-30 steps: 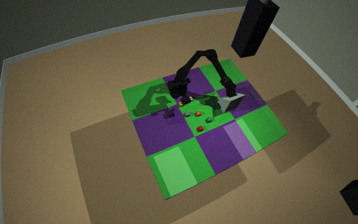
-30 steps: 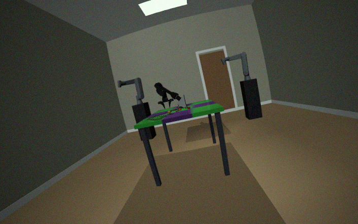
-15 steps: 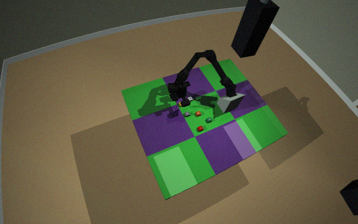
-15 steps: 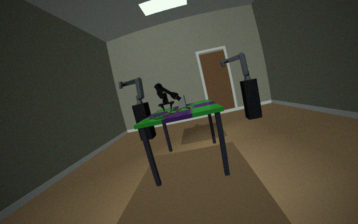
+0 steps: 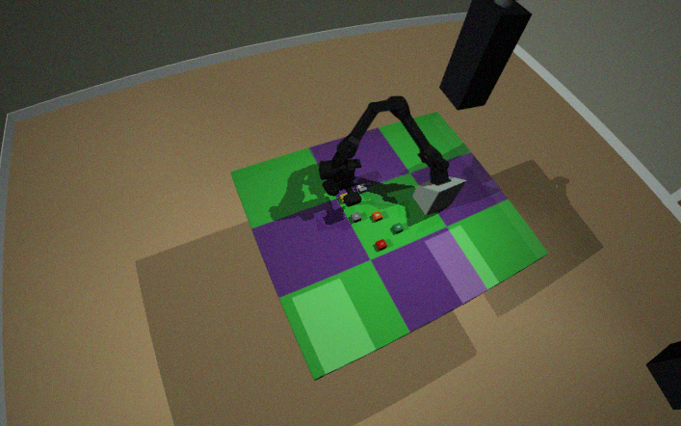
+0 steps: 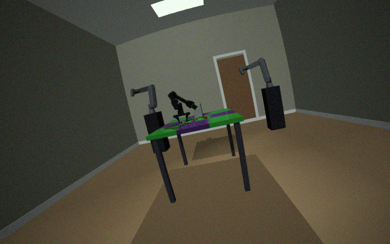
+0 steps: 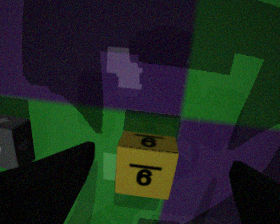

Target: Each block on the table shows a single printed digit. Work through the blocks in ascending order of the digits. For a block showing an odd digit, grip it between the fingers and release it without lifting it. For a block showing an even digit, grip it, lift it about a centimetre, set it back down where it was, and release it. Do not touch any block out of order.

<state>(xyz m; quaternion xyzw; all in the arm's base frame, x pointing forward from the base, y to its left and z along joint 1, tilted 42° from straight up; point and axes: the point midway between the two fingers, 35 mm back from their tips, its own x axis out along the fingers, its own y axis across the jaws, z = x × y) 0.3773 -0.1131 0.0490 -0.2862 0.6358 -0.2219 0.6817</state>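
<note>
Now: the yellow block 1 cm behind my gripper tip and 1 cm to the left of it. From my gripper tip the other things lie so: grey block 2 cm behind, 11 cm to the left; white block 9 cm behind, 1 cm to the right; red block 6 cm behind, 25 cm to the left.
</note>
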